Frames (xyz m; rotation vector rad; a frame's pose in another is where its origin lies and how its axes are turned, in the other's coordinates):
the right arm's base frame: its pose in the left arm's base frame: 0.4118 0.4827 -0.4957 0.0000 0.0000 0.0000
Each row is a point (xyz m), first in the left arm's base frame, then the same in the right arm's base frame.
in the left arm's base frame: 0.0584 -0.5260 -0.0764
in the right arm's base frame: -0.3534 -1.0087 0.4193
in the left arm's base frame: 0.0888 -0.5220 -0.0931
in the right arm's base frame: -0.3230 -1.0047 0.4026
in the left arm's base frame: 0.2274 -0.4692 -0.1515
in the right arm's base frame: -0.1844 -0.9519 0.3442
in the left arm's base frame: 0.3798 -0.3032 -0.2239
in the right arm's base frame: -0.0320 -0.7859 0.2718
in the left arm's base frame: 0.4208 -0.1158 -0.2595
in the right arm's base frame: 0.0090 -0.5985 0.2362
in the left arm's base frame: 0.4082 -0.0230 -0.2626
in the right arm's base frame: -0.0036 -0.5057 0.2331
